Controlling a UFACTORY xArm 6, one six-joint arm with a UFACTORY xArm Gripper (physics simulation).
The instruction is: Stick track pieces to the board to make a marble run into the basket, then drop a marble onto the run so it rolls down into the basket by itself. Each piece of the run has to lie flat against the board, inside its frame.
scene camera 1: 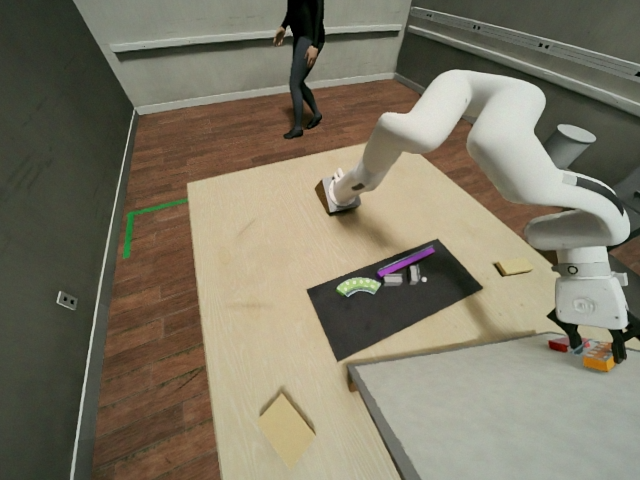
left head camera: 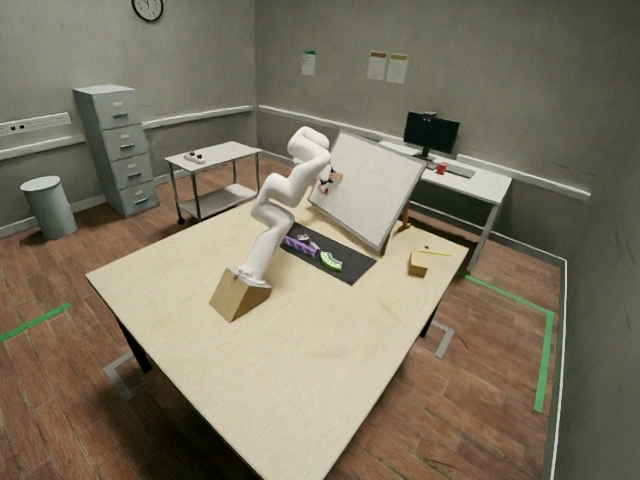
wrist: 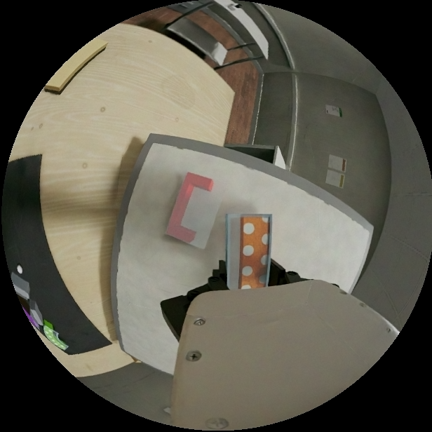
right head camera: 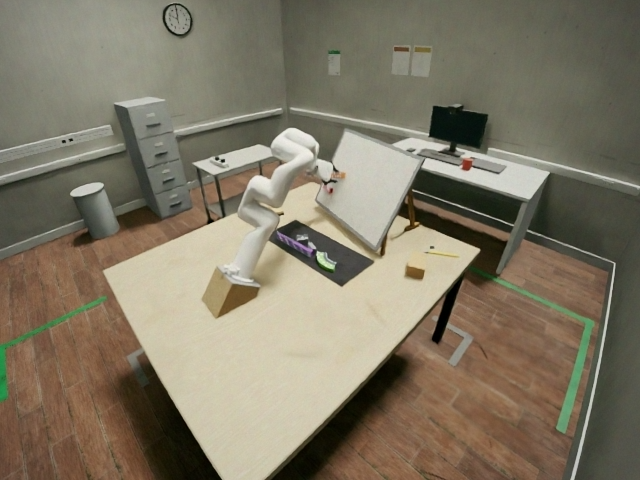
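Seen in the pictures: gripper, fingertip midpoint: (scene camera 1: 597, 357) (left head camera: 333, 177) (right head camera: 337, 177); arm's base at its link origin: (scene camera 1: 342, 191) (left head camera: 250, 277) (right head camera: 238, 275).
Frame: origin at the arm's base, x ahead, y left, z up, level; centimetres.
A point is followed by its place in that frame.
My gripper (scene camera 1: 597, 352) {x 83.0, y 7.7, z 15.0 cm} (wrist: 244, 270) is shut on an orange white-dotted straight track piece (left head camera: 336, 176) {x 81.0, y 5.1, z 17.1 cm} (right head camera: 339, 175) {x 81.2, y 5.2, z 17.3 cm} (scene camera 1: 598, 364) {x 82.1, y 2.8, z 18.2 cm} (wrist: 255, 245), at the tilted white board (left head camera: 374, 180) {x 77.8, y -19.1, z 22.4 cm} (right head camera: 374, 180) {x 77.3, y -19.6, z 21.7 cm} (scene camera 1: 465, 408) {x 72.7, y -25.3, z 17.9 cm} (wrist: 315, 250). Whether the piece touches the board is unclear. The red basket (left head camera: 322, 190) (right head camera: 329, 189) {x 79.4, y 11.1, z 7.5 cm} (scene camera 1: 558, 344) {x 79.7, y 10.3, z 7.7 cm} (wrist: 179, 210) is on the board, beside the piece and apart from it in the wrist view. A purple straight piece (left head camera: 301, 246) {x 37.5, y -0.5, z -5.6 cm} (scene camera 1: 406, 261) {x 38.7, y 3.4, z -5.4 cm}, a green curved piece (left head camera: 330, 262) {x 35.6, y -18.5, z -6.4 cm} (scene camera 1: 357, 284) {x 36.9, y -17.5, z -6.4 cm}, two grey pieces (scene camera 1: 392, 280) {x 42.1, y -6.4, z -5.4 cm} (scene camera 1: 414, 274) {x 44.2, y 2.1, z -5.4 cm} and the white marble (scene camera 1: 423, 279) {x 47.0, y 4.8, z -7.3 cm} (wrist: 19, 269) lie off the board.
The loose pieces and marble lie on a black mat (left head camera: 348, 268) {x 39.2, y -26.7, z -8.6 cm} (scene camera 1: 372, 325) {x 50.3, y -20.8, z -8.6 cm} before the board. One wooden block (left head camera: 417, 264) {x 54.7, y -55.4, z -2.9 cm} (scene camera 1: 286, 428) {x 59.8, y -54.9, z -2.9 cm} lies beyond one board side, another (scene camera 1: 514, 266) {x 61.0, y 38.6, z -5.9 cm} (wrist: 75, 67) near the other. A pencil (left head camera: 436, 253) {x 79.0, y -61.1, z -8.5 cm} (right head camera: 443, 253) {x 79.2, y -61.9, z -8.4 cm} lies near the table edge.
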